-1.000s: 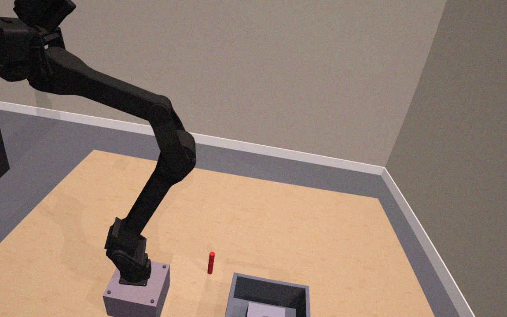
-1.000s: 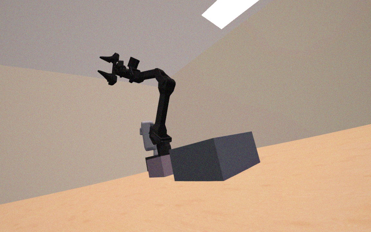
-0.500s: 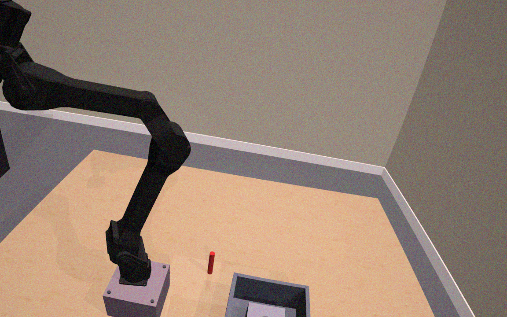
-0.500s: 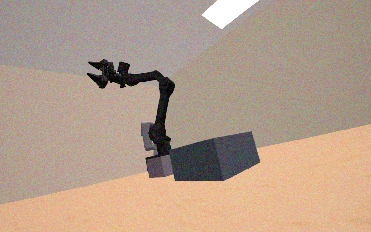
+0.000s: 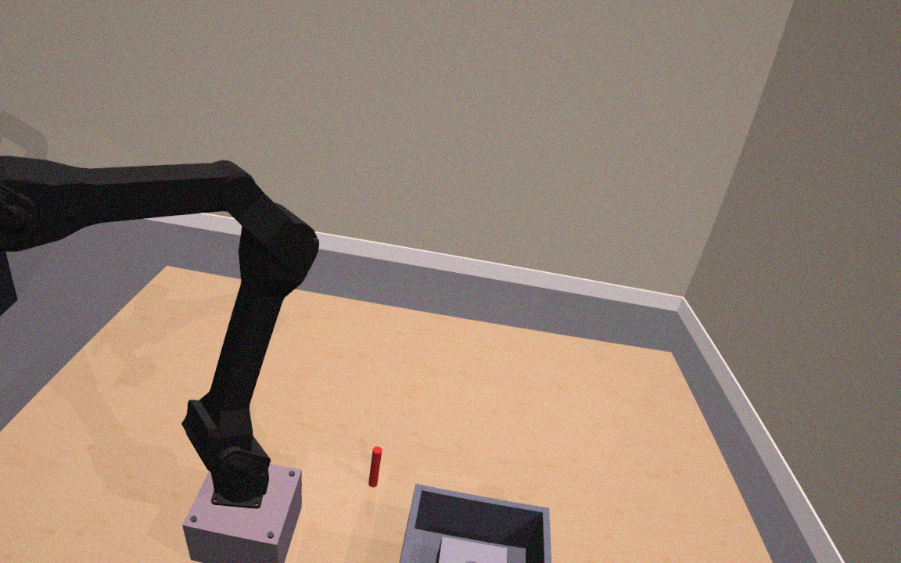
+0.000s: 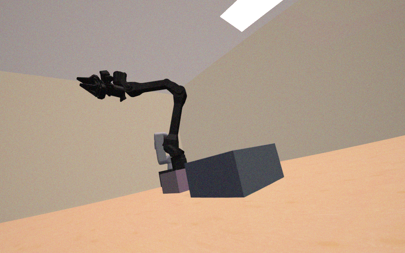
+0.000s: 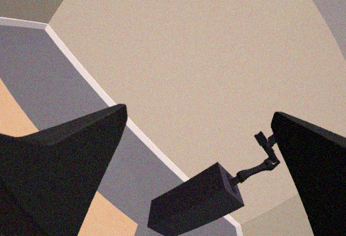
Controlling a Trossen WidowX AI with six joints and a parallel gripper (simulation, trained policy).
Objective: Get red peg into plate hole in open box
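Now: gripper tip 38 cm short of the red peg, 43 cm to the right of it and 49 cm above it. From my gripper tip the other things lie so: pale plate (50 cm ahead, 24 cm to the left, 49 cm below); grey box (50 cm ahead, 24 cm to the left, 51 cm below).
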